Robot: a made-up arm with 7 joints.
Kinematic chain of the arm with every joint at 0, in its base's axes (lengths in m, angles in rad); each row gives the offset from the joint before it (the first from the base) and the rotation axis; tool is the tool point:
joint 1: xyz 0 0 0.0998 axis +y
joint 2: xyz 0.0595 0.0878 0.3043 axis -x
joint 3: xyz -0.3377 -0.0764 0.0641 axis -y
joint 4: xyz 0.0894 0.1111 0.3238 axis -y
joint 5: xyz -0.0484 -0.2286 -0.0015 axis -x
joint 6: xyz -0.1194 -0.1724 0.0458 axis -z
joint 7: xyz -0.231 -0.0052 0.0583 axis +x
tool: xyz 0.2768 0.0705 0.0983
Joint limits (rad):
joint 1: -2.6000..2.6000
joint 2: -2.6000..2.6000
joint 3: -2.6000..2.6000
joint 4: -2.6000..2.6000
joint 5: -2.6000..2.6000
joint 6: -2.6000..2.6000
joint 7: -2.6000..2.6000
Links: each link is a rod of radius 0.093 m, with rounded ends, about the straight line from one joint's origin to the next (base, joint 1, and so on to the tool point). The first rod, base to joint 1, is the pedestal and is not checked.
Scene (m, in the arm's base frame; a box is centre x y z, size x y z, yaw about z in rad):
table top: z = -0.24
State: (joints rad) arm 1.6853 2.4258 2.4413 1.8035 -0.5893 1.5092 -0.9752
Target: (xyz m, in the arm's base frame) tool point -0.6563 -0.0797 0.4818
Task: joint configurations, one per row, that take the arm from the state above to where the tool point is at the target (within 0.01 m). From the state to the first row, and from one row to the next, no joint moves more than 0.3 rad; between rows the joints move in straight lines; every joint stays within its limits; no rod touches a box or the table.
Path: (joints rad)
1: 1.4187 2.3113 2.4535 1.7972 -0.5195 1.4334 -0.9725
2: 1.1521 2.1968 2.4657 1.7910 -0.4497 1.3575 -0.9698
3: 0.8855 2.0823 2.4778 1.7847 -0.3799 1.2817 -0.9671
4: 0.6189 1.9678 2.4900 1.7784 -0.3101 1.2058 -0.9644
5: 0.3523 1.8534 2.5022 1.7722 -0.2404 1.1300 -0.9617
6: 0.0857 1.7389 2.5144 1.7659 -0.1706 1.0541 -0.9590
7: -0.1809 1.6244 2.5265 1.7596 -0.1008 0.9783 -0.9563
8: -0.4474 1.5099 2.5387 1.7533 -0.0310 0.9024 -0.9536

